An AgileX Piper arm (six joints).
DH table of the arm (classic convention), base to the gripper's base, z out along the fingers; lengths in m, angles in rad. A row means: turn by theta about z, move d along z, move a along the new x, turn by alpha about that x. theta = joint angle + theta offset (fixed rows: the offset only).
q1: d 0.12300  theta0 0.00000  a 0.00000  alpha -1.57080
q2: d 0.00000  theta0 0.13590  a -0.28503  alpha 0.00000
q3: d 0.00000  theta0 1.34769  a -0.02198  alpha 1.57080
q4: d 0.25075  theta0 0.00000  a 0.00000  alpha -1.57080
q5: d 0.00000  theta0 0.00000  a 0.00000  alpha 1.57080
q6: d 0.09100  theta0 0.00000  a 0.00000  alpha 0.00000
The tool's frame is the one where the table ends.
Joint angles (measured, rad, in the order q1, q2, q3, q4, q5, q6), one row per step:
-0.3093, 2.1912, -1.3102, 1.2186, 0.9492, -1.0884
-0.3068, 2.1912, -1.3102, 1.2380, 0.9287, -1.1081
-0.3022, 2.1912, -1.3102, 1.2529, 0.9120, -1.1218
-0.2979, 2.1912, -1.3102, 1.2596, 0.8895, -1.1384
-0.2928, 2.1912, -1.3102, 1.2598, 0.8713, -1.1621
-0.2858, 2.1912, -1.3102, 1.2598, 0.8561, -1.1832
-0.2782, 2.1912, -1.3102, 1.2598, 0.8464, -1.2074
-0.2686, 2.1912, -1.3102, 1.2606, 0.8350, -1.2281
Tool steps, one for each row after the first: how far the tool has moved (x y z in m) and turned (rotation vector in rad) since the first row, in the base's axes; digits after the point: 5 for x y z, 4 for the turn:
0.00214, -0.00020, 0.00013, -0.0109, -0.0195, -0.0128
0.00395, 0.00065, 0.00019, -0.0196, -0.0332, -0.0216
0.00554, 0.00090, -0.00036, -0.0395, -0.0474, -0.0267
0.00662, 0.00173, -0.00104, -0.0638, -0.0644, -0.0189
0.00765, 0.00354, -0.00159, -0.0847, -0.0793, -0.0087
0.00847, 0.00601, -0.00194, -0.1029, -0.0957, 0.0078
0.00947, 0.00920, -0.00231, -0.1202, -0.1103, 0.0225

